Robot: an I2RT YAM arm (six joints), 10 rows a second.
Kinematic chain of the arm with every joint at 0, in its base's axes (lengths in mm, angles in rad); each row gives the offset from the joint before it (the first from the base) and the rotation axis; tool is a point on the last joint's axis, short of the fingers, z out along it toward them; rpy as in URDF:
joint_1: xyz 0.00 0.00 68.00 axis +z
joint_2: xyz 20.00 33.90 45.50 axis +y
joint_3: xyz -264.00 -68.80 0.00 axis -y
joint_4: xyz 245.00 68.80 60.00 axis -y
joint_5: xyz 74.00 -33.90 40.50 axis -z
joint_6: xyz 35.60 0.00 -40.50 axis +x
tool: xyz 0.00 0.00 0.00 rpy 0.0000 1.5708 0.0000
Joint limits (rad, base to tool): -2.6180..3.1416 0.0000..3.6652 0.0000..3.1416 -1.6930..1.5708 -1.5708..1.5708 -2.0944..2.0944
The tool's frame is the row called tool.
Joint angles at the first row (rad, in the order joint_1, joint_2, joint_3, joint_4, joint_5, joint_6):
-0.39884 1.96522 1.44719 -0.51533 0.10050 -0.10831
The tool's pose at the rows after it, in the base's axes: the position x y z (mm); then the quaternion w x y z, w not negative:
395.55 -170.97 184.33 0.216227 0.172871 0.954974 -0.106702
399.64 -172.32 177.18 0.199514 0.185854 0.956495 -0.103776
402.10 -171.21 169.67 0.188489 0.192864 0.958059 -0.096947
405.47 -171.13 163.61 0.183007 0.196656 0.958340 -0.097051
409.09 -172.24 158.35 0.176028 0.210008 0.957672 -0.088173
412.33 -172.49 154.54 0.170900 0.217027 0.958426 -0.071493
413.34 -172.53 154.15 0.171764 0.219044 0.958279 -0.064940
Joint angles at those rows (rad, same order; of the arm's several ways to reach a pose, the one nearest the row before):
-0.39884 2.03406 1.52058 -0.58207 0.11086 -0.06755
-0.39739 2.06909 1.55089 -0.61375 0.11893 -0.04012
-0.39320 2.09260 1.56090 -0.62677 0.11495 -0.01996
-0.38967 2.11480 1.57234 -0.62772 0.12019 -0.00931
-0.38963 2.14128 1.59582 -0.64401 0.11084 0.02070
-0.38962 2.16306 1.61816 -0.66214 0.08284 0.04051
-0.38982 2.16732 1.62369 -0.66429 0.07049 0.04668

